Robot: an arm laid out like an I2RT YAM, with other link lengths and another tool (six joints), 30 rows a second.
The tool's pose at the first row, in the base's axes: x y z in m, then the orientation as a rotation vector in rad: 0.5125 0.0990 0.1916 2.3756 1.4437 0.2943
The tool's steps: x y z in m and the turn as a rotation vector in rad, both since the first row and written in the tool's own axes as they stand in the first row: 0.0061 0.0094 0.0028 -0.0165 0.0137 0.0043; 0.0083 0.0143 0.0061 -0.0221 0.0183 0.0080; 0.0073 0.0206 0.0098 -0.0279 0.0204 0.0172; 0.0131 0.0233 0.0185 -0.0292 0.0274 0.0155; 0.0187 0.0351 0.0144 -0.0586 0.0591 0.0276; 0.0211 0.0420 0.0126 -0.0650 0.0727 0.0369; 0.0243 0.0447 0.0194 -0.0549 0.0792 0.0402
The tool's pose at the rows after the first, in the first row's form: 0.5240 0.0999 0.1927 2.3684 1.4369 0.3230; 0.5301 0.0992 0.1916 2.3676 1.4320 0.3332; 0.5361 0.0950 0.1907 2.3705 1.4195 0.3418; 0.5440 0.0974 0.1838 2.3693 1.4239 0.3508; 0.5548 0.0981 0.1922 2.3600 1.4093 0.4114; 0.5609 0.0977 0.1965 2.3639 1.4011 0.4346; 0.5669 0.0981 0.1913 2.3756 1.4049 0.4372
